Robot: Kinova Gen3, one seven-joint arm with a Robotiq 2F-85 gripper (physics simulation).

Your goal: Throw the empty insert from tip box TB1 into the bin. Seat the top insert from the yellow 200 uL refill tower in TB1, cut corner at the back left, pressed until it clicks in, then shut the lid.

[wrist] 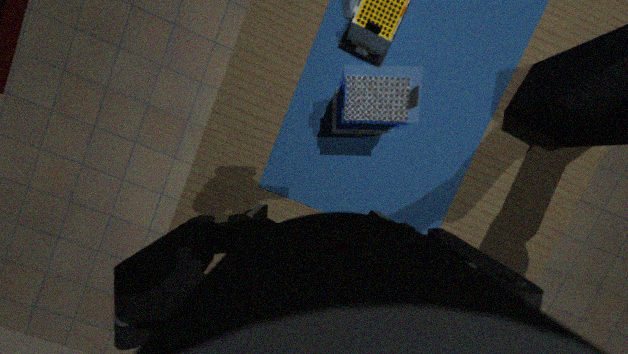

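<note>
A grey box with a yellow perforated insert [385, 16] shows at the top edge, cut off by the frame; its dark grey end [367, 42] faces down the view. I cannot read a label, so I cannot tell whether it is TB1. A tower with blue edges and a pale grid top [377, 99] stands below it, with a clear sheet or cover around its top. No yellow refill tower can be made out. My gripper [318, 219] is open and empty, high above the near end of the mat, apart from both things. Its finger pads are largely hidden by its dark body.
The things stand on a blue mat [450, 100] on a wooden table [260, 100]. A large dark block [570, 95] is at the right. A dark red object [10, 40], partly in view, is at the upper left beyond the tiled floor [125, 100]. I cannot tell whether it is the bin.
</note>
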